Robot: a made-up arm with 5 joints. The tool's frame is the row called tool. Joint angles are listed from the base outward.
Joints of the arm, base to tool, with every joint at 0 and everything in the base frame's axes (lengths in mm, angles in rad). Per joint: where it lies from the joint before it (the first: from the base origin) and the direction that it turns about. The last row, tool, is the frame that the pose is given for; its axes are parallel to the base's.
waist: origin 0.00 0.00 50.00 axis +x
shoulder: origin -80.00 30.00 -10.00 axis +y
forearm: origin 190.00 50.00 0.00 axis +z
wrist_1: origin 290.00 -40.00 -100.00 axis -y
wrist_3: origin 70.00 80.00 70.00 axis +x
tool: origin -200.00 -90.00 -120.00
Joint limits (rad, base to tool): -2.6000..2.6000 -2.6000..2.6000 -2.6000..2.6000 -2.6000..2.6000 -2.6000..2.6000
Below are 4 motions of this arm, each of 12 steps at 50 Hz.
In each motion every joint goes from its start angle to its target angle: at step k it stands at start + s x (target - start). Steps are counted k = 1, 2, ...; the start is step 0. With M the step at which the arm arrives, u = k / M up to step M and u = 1 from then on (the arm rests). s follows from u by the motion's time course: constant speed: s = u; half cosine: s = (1 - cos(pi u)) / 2; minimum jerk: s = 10 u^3 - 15 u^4 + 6 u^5.
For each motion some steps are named. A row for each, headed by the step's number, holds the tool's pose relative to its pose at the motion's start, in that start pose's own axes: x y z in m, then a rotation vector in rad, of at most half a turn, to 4 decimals.
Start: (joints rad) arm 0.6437 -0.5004 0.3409 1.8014 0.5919
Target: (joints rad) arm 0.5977 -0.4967 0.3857 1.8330 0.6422
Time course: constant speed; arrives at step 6
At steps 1, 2, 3, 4, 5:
1: -0.0013 0.0046 -0.0022 0.0206 -0.0001 0.0042
2: -0.0026 0.0093 -0.0044 0.0413 -0.0002 0.0082
3: -0.0040 0.0141 -0.0064 0.0619 -0.0002 0.0122
4: -0.0054 0.0189 -0.0084 0.0826 -0.0002 0.0161
5: -0.0068 0.0237 -0.0102 0.1033 -0.0002 0.0198

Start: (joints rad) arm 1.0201 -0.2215 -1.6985 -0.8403 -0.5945
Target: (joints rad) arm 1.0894 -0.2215 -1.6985 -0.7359 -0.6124
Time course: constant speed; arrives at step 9
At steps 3, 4, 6, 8, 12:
3: 0.0016 0.0022 -0.0049 -0.0042 -0.0072 -0.0116
4: 0.0021 0.0030 -0.0065 -0.0056 -0.0095 -0.0155
6: 0.0030 0.0045 -0.0097 -0.0086 -0.0142 -0.0233
8: 0.0039 0.0060 -0.0130 -0.0116 -0.0189 -0.0311
12: 0.0044 0.0068 -0.0146 -0.0132 -0.0212 -0.0351

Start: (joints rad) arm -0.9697 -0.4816 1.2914 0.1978 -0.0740
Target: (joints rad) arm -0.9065 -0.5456 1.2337 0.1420 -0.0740
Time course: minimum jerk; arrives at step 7
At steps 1, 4, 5, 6, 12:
1: 0.0002 -0.0007 0.0008 -0.0014 -0.0002 -0.0018
4: 0.0031 -0.0179 0.0229 -0.0379 -0.0064 -0.0503
5: 0.0037 -0.0241 0.0311 -0.0506 -0.0087 -0.0688
6: 0.0039 -0.0274 0.0357 -0.0573 -0.0099 -0.0790
12: 0.0039 -0.0280 0.0365 -0.0586 -0.0102 -0.0809

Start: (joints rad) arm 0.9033 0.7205 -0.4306 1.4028 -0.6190
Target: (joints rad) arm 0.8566 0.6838 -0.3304 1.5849 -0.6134
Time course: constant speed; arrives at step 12
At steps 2, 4, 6, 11, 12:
2: 0.0029 0.0055 -0.0051 0.0119 -0.0339 -0.0185
4: 0.0060 0.0110 -0.0101 0.0240 -0.0677 -0.0371
6: 0.0093 0.0166 -0.0149 0.0363 -0.1013 -0.0558
11: 0.0185 0.0308 -0.0266 0.0676 -0.1849 -0.1028
12: 0.0205 0.0336 -0.0289 0.0740 -0.2015 -0.1123

